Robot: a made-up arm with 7 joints.
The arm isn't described. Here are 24 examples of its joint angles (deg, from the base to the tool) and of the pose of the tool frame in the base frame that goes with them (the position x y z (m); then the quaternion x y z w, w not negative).
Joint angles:
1: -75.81 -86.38 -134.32 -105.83 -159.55 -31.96 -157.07
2: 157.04 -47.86 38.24 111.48 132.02 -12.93 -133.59
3: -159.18 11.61 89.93 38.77 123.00 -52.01 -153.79
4: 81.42 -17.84 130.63 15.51 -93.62 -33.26 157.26
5: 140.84 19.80 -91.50 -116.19 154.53 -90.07 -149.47
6: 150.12 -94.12 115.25 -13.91 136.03 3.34 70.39
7: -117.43 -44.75 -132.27 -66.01 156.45 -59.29 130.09
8: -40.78 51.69 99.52 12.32 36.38 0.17 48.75
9: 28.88 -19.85 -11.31 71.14 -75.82 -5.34 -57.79
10: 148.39 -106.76 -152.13 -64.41 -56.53 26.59 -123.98
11: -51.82 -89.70 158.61 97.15 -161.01 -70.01 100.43
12: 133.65 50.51 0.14 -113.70 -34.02 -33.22 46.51
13: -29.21 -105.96 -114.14 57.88 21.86 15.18 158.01
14: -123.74 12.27 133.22 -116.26 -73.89 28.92 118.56
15: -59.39 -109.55 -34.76 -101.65 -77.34 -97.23 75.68
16: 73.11 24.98 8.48 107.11 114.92 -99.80 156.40
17: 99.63 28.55 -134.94 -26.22 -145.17 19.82 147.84
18: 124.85 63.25 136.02 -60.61 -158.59 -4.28 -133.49
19: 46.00 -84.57 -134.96 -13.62 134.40 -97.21 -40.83
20: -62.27 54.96 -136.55 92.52 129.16 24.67 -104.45
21: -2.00 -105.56 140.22 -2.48 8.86 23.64 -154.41
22: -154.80 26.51 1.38 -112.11 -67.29 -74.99 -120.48
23: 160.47 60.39 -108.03 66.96 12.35 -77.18 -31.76
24: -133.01 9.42 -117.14 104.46 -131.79 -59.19 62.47
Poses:
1: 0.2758 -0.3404 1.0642 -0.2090 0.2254 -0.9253 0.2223
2: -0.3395 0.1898 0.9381 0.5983 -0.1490 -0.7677 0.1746
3: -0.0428 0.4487 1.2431 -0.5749 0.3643 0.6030 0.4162
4: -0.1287 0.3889 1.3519 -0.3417 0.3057 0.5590 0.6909
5: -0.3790 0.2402 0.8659 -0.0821 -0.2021 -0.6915 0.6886
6: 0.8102 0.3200 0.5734 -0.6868 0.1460 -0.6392 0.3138
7: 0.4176 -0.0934 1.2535 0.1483 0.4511 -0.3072 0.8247
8: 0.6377 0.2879 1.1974 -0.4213 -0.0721 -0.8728 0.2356
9: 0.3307 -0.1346 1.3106 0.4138 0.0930 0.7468 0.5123
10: 0.4396 0.5461 0.8702 -0.3342 -0.5133 -0.7542 0.2366
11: 0.0410 -0.2133 0.1519 -0.8131 -0.0594 -0.2899 0.5013
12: 0.1052 0.1824 1.0428 -0.5468 -0.4634 -0.6379 0.2819
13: -0.6741 0.1053 0.2783 0.3523 -0.7493 -0.5353 0.1670
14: -0.4945 0.1191 0.6656 0.1054 -0.8466 -0.3615 0.3762
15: 0.2814 -0.3278 0.2810 -0.0341 0.3778 -0.5970 0.7069
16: 0.1370 -0.4473 0.5835 -0.7100 -0.3484 -0.6064 0.0821
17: -0.2489 -0.5714 1.2687 0.2341 -0.4561 0.1424 0.8467
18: -0.1212 -0.8216 0.6561 0.6935 -0.3938 0.3309 0.5045
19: -0.5469 0.5427 0.6534 -0.6220 -0.7801 -0.0075 0.0677
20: -0.3443 0.2148 1.0515 0.4430 -0.2398 -0.8599 0.0825
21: -0.8380 -0.0734 0.3619 0.0293 -0.8804 0.1032 0.4620
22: 0.3149 -0.0112 0.8769 -0.1829 0.7986 0.3114 0.4815
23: -0.3053 -0.5354 1.0490 0.1455 -0.4211 -0.2454 0.8610
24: -0.2726 -0.4034 0.7576 0.8988 -0.2491 -0.3031 0.1954
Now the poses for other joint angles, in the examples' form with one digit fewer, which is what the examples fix.
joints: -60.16 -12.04 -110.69 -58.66 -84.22 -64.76 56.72
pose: 0.419 -0.063 1.273 -0.512 -0.254 -0.713 0.406
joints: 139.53 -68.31 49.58 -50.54 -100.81 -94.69 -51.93
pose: 0.618 0.316 0.531 -0.787 0.393 0.334 0.338
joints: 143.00 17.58 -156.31 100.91 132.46 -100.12 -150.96
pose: 0.287 0.063 0.861 -0.380 0.805 0.455 0.023
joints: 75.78 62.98 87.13 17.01 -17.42 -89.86 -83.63
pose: 0.135 -0.738 0.977 -0.192 0.496 -0.190 0.825
